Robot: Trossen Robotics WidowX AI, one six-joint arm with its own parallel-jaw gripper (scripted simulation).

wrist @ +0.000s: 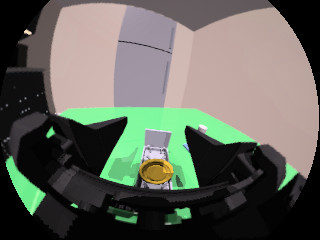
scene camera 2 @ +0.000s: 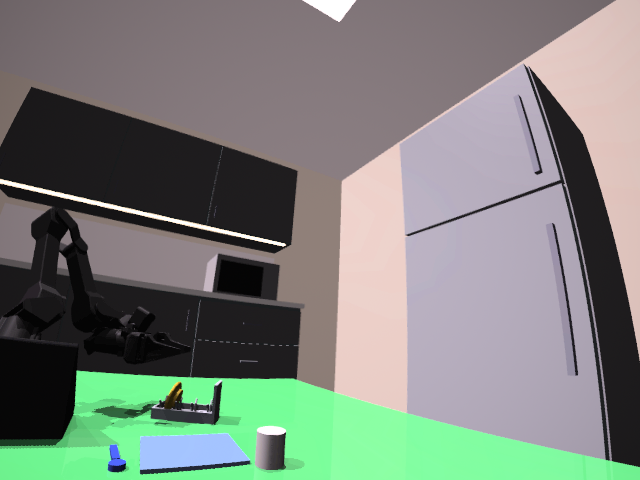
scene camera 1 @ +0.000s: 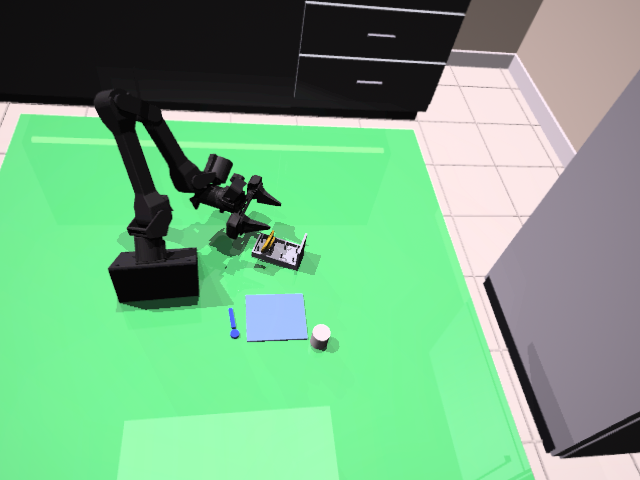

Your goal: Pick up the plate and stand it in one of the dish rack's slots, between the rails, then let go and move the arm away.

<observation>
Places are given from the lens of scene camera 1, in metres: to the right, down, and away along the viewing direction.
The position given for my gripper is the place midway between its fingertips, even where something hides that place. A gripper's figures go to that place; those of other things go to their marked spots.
my gripper [scene camera 1: 275, 216]: -0.11, -0.06, 1.29
grey dish rack [scene camera 1: 284, 253]: -0.10, 0.04, 1.38
light blue mat [scene camera 1: 269, 317]: -0.13, 0.20, 1.26
</observation>
